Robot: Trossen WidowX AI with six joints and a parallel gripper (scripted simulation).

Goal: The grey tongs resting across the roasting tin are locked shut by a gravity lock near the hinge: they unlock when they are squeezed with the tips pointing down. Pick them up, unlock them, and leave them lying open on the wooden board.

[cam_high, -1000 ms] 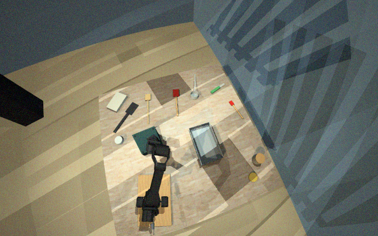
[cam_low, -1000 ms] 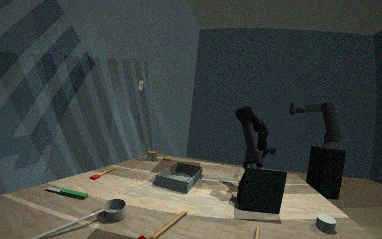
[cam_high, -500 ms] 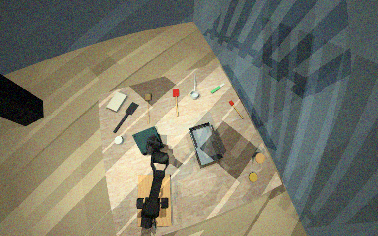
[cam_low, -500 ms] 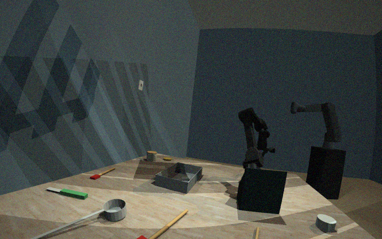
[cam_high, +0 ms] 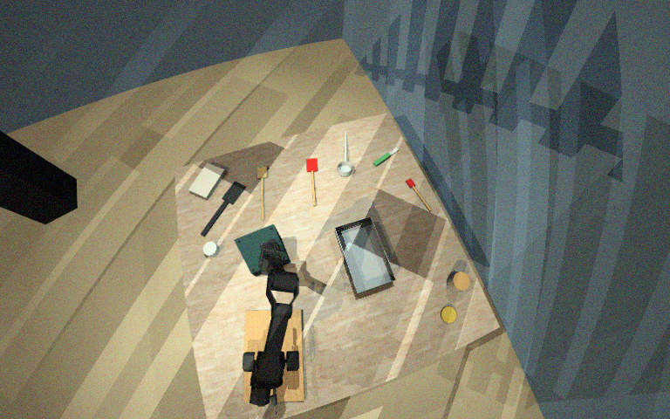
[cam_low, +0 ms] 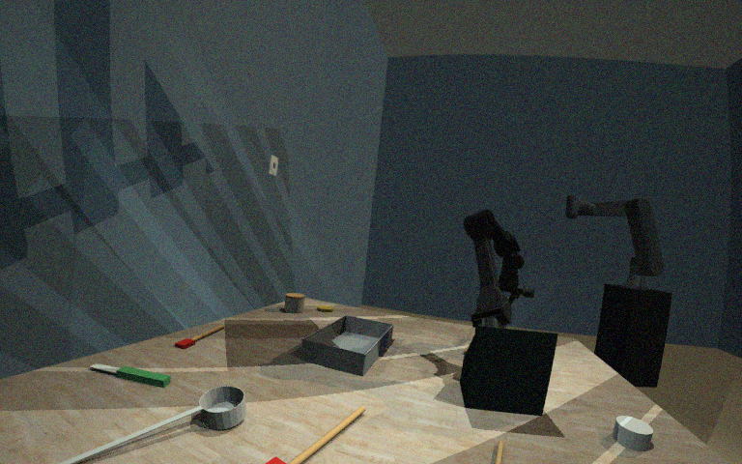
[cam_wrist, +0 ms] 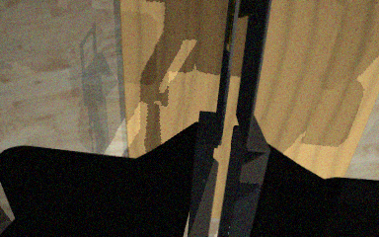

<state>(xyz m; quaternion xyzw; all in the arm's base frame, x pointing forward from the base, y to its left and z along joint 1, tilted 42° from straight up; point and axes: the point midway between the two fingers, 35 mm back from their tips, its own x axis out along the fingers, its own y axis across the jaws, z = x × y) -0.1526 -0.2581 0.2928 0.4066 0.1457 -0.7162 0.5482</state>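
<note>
Now: gripper tip 11 cm above the wooden board, 3 cm past it and 1 cm to the right of it. Round my gripper tip: green-handled tool 91 cm ahead, 61 cm to the left, 11 cm below; roasting tin 50 cm ahead, 20 cm to the left, 9 cm below.
</note>
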